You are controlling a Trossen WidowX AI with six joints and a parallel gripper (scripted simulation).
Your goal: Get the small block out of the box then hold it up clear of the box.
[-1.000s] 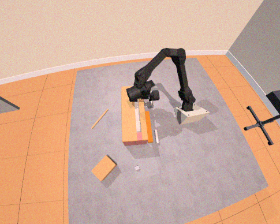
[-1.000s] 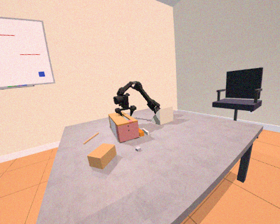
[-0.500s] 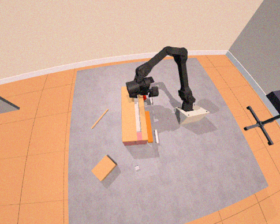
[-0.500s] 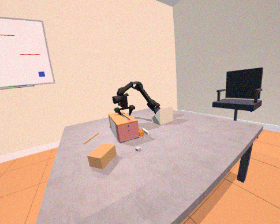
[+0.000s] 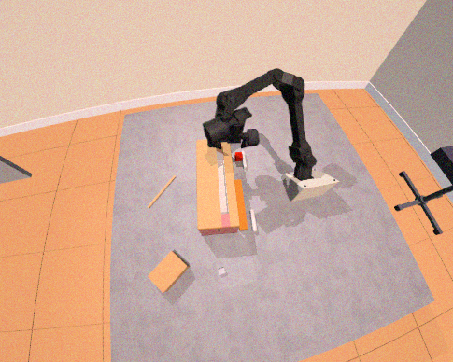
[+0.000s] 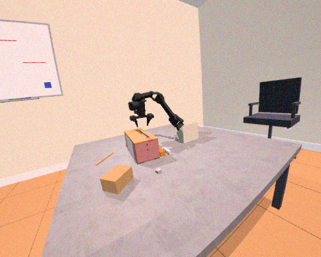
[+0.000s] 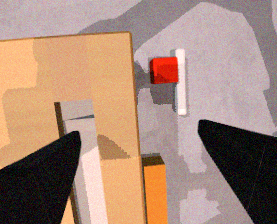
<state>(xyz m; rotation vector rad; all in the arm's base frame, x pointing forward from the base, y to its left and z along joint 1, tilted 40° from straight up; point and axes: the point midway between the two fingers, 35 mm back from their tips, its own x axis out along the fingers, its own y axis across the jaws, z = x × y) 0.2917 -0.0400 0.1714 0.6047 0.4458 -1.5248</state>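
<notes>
Right now my gripper tip is 5 cm past the red block, 4 cm to the left of it and 13 cm above it. Also, from my gripper tip: box: 4 cm ahead, 12 cm to the left, 9 cm below; then white cube: 11 cm ahead, 45 cm to the left, 14 cm below; then orange strip: 1 cm behind, 20 cm to the left, 13 cm below.
</notes>
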